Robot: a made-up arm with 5 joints.
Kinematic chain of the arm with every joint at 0, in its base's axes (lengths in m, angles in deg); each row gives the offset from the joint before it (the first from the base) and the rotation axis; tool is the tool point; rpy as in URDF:
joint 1: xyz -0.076 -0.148 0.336 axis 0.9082 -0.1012 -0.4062
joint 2: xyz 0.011 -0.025 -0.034 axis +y
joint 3: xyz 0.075 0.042 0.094 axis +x
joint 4: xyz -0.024 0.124 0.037 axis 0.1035 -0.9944 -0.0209
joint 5: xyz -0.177 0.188 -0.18 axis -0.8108 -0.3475 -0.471
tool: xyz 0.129 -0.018 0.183 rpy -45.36 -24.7 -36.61
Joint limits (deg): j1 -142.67..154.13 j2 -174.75..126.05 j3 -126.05..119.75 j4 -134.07..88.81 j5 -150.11..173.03
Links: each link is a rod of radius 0.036 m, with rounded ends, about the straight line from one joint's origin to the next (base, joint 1, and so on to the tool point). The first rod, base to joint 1, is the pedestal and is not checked.
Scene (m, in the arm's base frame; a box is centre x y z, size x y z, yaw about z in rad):
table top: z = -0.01
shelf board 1: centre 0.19 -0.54 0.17 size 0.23 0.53 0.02 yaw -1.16
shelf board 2: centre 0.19 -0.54 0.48 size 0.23 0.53 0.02 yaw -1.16
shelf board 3: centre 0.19 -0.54 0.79 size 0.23 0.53 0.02 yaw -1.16
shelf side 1: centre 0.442 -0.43 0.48 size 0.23 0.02 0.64 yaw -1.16
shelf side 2: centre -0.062 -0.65 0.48 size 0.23 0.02 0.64 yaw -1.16
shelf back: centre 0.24 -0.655 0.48 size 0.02 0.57 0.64 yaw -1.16
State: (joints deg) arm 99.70 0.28 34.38 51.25 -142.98
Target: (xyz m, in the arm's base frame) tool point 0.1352 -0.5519 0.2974
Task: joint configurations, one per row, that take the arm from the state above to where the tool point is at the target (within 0.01 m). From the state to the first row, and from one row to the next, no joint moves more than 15 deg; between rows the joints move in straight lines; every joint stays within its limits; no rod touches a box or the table.
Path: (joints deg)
1: 106.26 0.22 22.49 37.10 -136.78
2: 112.81 0.16 10.59 22.96 -130.57
3: 119.37 0.10 -1.30 8.81 -124.37
4: 125.92 0.03 -13.19 -5.34 -118.17
5: 132.48 -0.03 -25.09 -19.49 -111.96
6: 139.03 -0.09 -36.98 -33.63 -105.76
7: 140.92 -5.37 -38.65 -19.04 -111.30
8: 142.81 -10.64 -40.32 -4.44 -116.85
9: 144.69 -15.92 -41.99 10.16 -122.39
10: 146.58 -21.20 -43.65 24.76 -127.93
11: 148.47 -26.47 -45.32 39.36 -133.48
12: 150.36 -31.75 -46.99 53.96 -139.02
13: 152.24 -37.03 -48.66 68.56 -144.57
14: 154.13 -42.30 -50.33 83.16 -150.11

